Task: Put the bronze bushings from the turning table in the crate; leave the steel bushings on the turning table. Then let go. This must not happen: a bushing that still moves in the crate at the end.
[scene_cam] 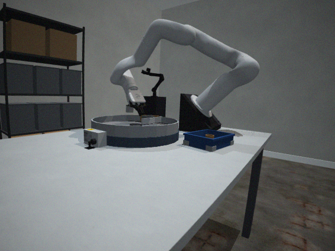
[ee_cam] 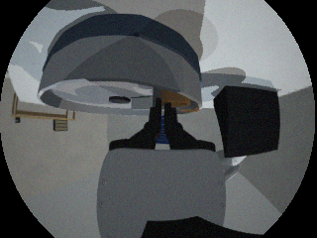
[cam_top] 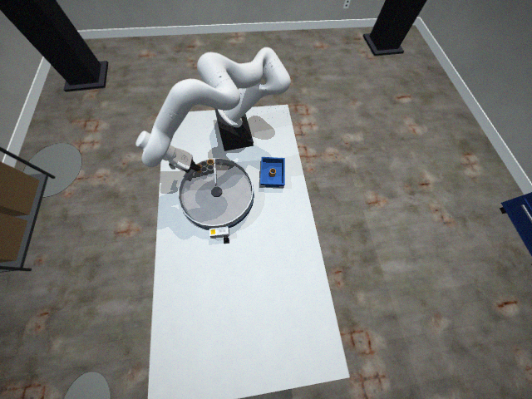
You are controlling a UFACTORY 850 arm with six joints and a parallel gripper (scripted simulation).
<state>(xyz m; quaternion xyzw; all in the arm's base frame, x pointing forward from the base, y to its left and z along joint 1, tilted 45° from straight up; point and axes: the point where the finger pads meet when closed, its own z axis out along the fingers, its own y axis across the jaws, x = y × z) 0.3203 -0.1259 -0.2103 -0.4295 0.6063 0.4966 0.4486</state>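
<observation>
Now: hand 440 mm to the right of the crate, 80 mm above it and 60 mm short of it. From my hand the other things lie so: round turning table: 150 mm ahead, 90 mm to the left, 60 mm below.
</observation>
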